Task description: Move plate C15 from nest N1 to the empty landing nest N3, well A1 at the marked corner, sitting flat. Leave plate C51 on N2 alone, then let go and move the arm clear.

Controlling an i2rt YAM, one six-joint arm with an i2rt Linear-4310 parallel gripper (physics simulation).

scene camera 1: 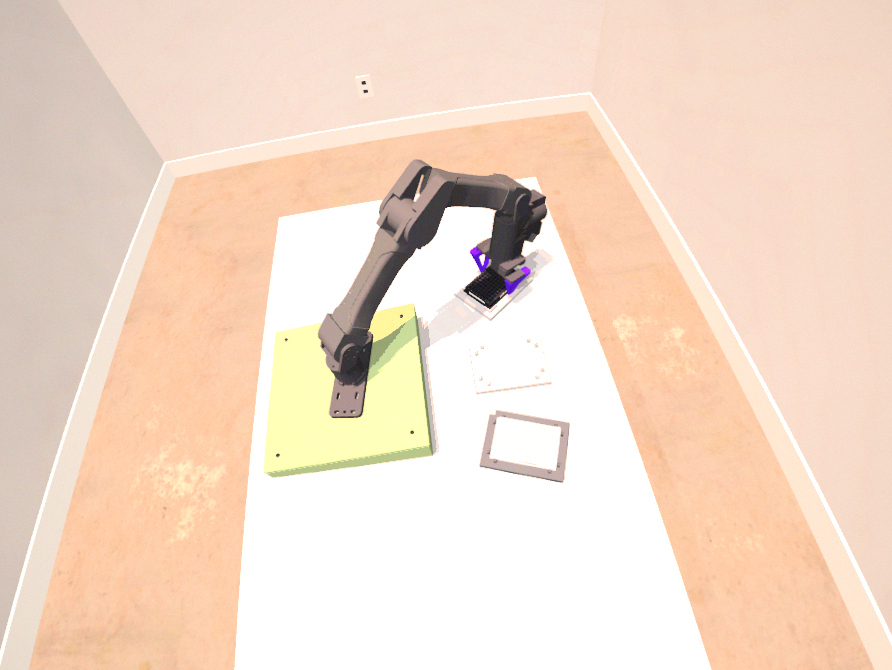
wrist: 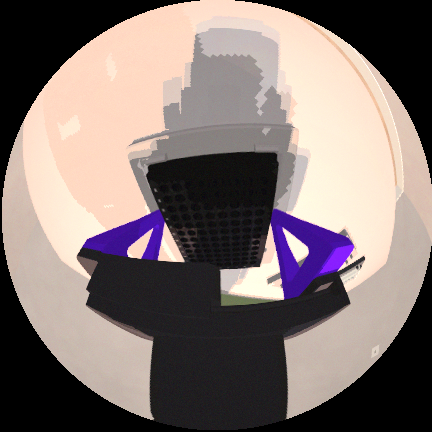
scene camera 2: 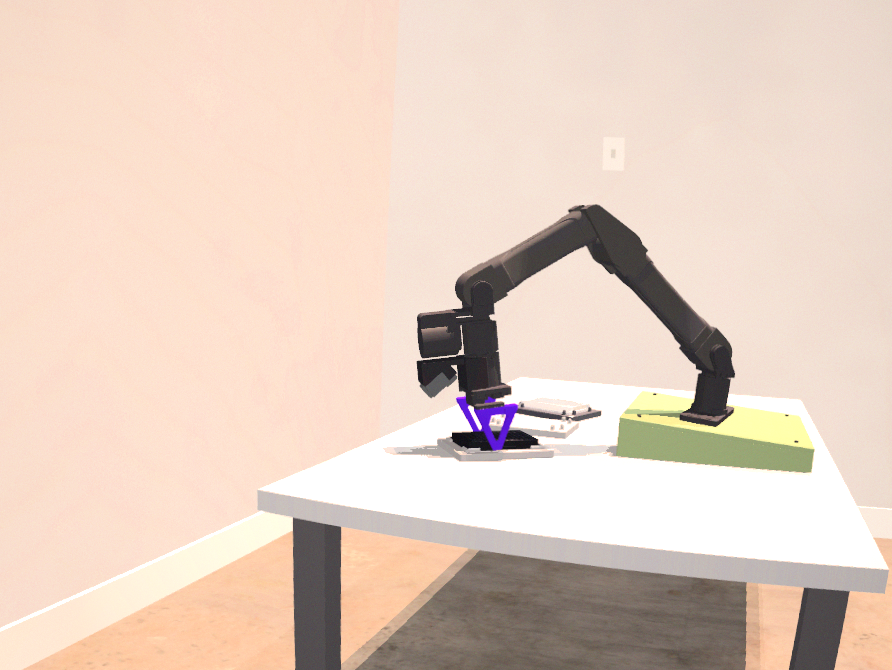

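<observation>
A black multi-well plate (scene camera 1: 481, 290) (scene camera 2: 522, 438) (wrist: 213, 193), taken to be C15, lies flat on a pale nest (scene camera 1: 495, 311) (wrist: 139, 173) at the far side of the white table (scene camera 1: 432, 577) (scene camera 2: 576, 504). My gripper (scene camera 1: 497, 277) (scene camera 2: 493, 442) (wrist: 217, 214) is open. Its purple fingers reach down on either side of the plate, close to its two long edges. In the wrist view a small gap shows at each finger. A white nest with small pegs (scene camera 1: 510, 366) (scene camera 2: 557, 430) lies nearer. A grey-framed nest with a white inset (scene camera 1: 525, 446) (scene camera 2: 559, 410) lies nearest. I cannot read any labels.
The arm stands on a yellow-green base block (scene camera 1: 301, 432) (scene camera 2: 713, 439) at the left of the table. The arm's links arch over the table between the block and the black plate. The table's far edge runs just behind the plate.
</observation>
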